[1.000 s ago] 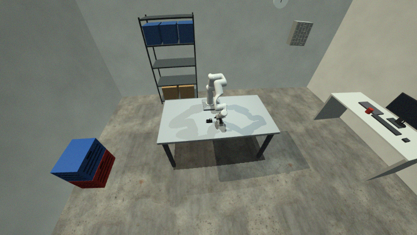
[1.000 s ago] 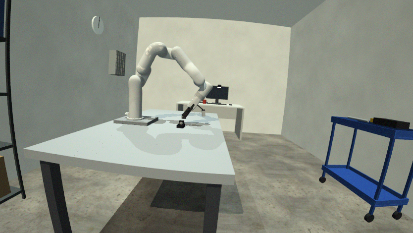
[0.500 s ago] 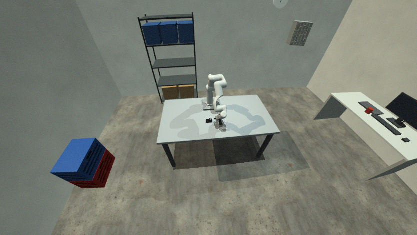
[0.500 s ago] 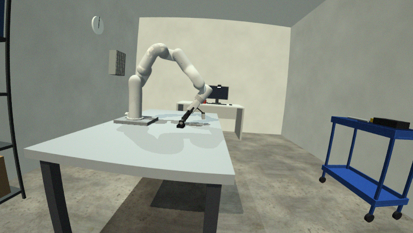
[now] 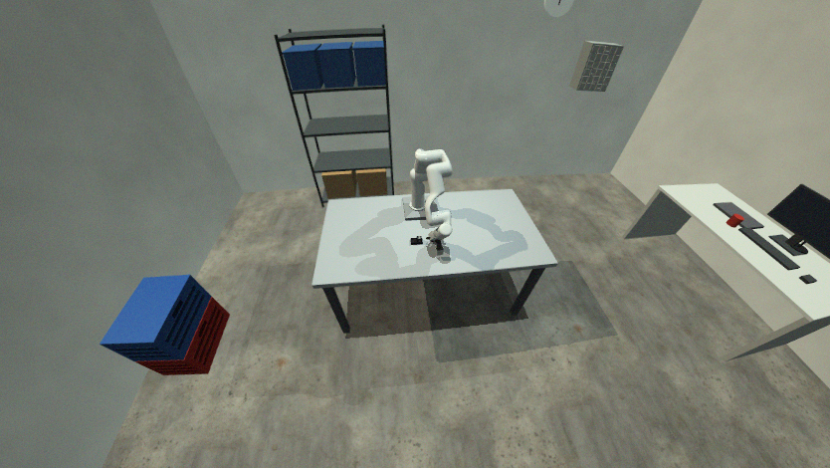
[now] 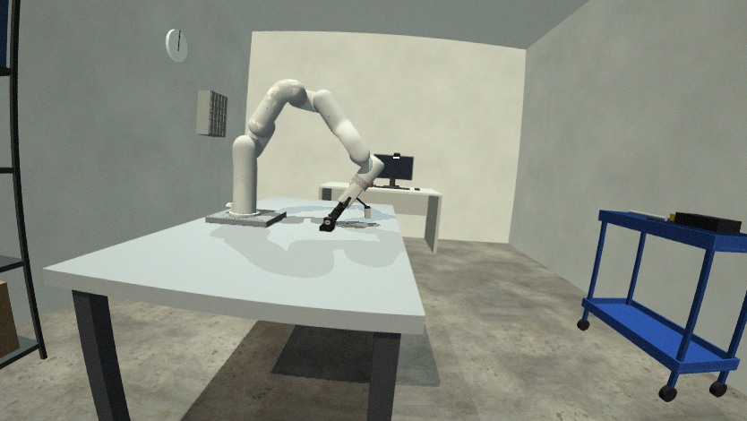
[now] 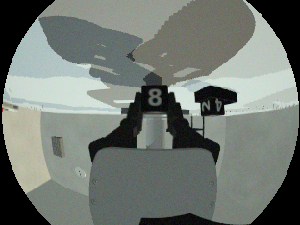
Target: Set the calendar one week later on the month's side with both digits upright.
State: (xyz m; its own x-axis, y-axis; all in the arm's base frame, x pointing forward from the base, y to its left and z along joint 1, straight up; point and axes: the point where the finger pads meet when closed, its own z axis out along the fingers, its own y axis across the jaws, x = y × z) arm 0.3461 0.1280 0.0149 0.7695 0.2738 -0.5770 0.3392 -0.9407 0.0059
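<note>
My gripper is now 10 mm past the cube and 20 mm above it.
</note>
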